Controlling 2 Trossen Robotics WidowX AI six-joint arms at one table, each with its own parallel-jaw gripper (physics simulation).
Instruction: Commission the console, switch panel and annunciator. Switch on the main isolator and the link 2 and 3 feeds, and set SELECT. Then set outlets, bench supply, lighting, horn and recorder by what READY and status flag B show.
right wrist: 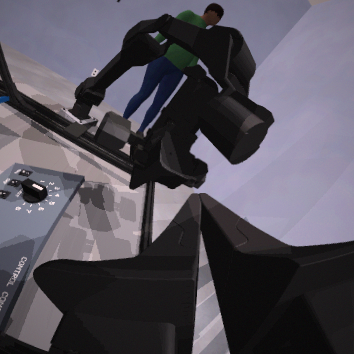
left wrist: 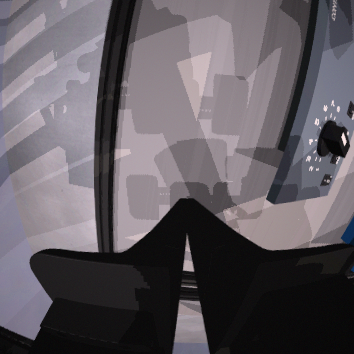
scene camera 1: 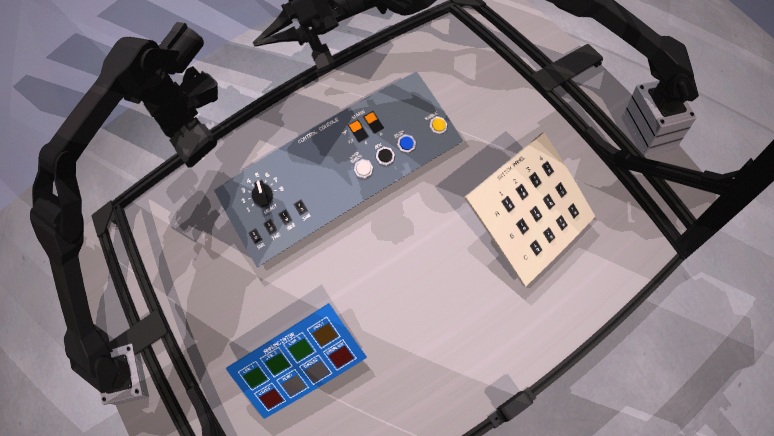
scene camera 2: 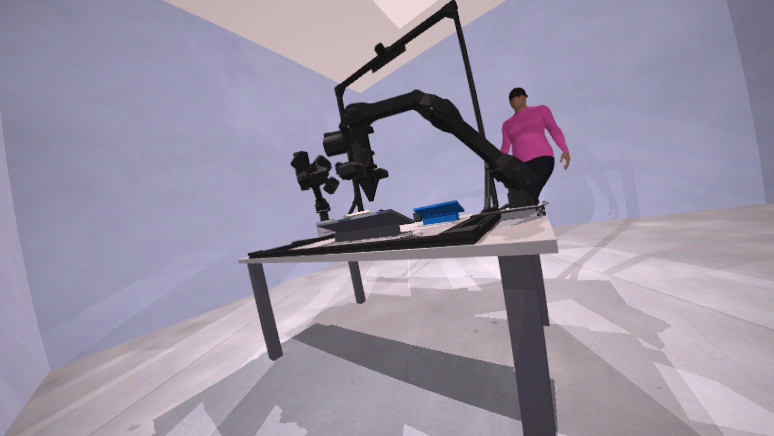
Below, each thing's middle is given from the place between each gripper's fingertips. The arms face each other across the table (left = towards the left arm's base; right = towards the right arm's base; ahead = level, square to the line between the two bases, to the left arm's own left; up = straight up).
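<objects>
The SELECT knob (left wrist: 328, 140) gives me a place to measure from: my right hand is 180 mm above it, 150 mm past it and 80 mm to the right of it.
Counted from my left hand, I see the SELECT knob 40 mm below, 120 mm behind and 80 mm to the right. Going by its middle, the knob is nearer to my left hand than to my right hand.
</objects>
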